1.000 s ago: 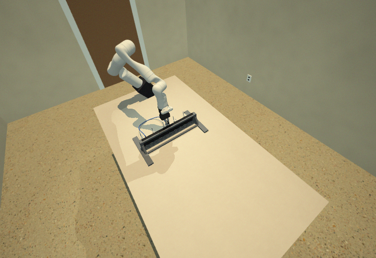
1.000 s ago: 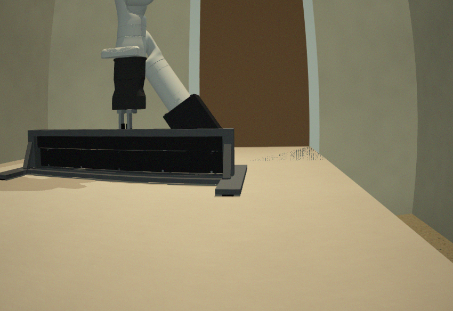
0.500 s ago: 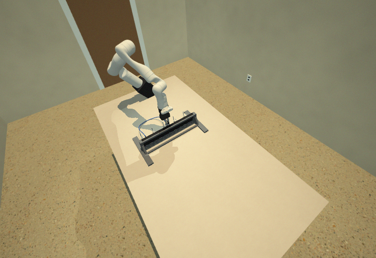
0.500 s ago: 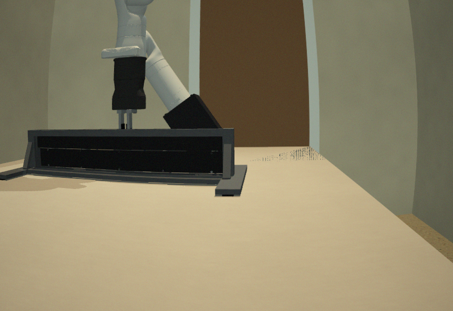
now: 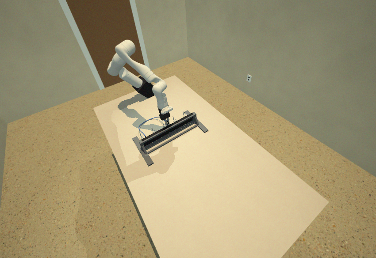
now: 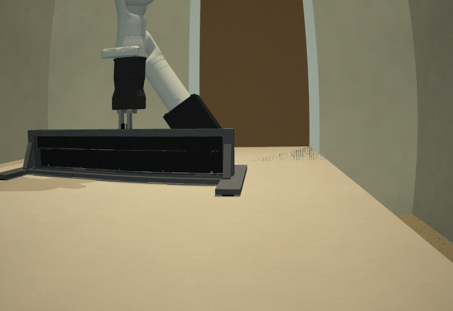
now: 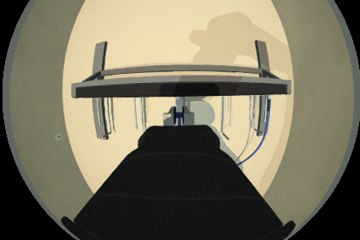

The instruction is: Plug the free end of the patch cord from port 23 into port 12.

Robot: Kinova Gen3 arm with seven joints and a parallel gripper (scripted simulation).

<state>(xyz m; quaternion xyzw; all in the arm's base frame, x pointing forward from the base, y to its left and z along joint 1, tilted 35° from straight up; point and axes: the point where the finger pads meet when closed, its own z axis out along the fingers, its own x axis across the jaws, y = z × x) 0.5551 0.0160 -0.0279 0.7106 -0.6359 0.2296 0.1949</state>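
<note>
My hand is 10 mm short of the plug and 10 mm above it.
</note>
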